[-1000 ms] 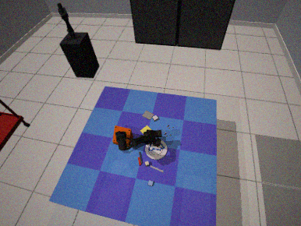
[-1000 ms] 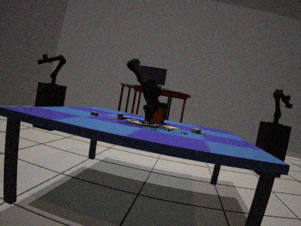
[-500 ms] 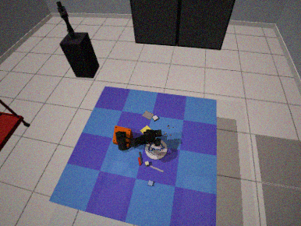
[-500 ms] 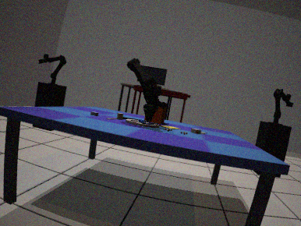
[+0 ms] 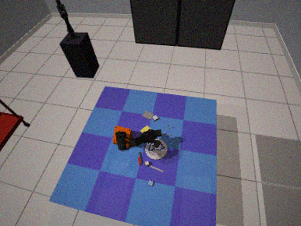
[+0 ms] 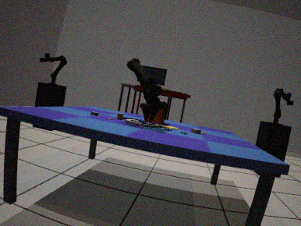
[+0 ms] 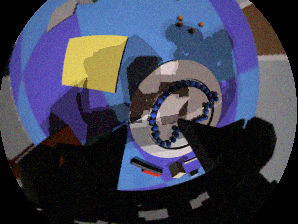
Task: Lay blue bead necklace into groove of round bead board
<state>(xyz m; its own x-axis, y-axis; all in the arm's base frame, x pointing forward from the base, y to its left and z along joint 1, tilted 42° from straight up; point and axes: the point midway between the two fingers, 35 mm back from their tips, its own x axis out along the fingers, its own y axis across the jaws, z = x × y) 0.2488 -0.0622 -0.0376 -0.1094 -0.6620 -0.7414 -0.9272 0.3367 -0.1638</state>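
Now: gripper tip 60 mm short of the round white bead board, 30 mm to the left of it and 10 mm above it. Round my gripper tip: red-handled tool 150 mm to the right, 70 mm behind, 20 mm below; yellow card 140 mm to the left, 50 mm behind, 20 mm below; thin pale stick 210 mm to the right, 90 mm ahead, 20 mm below.
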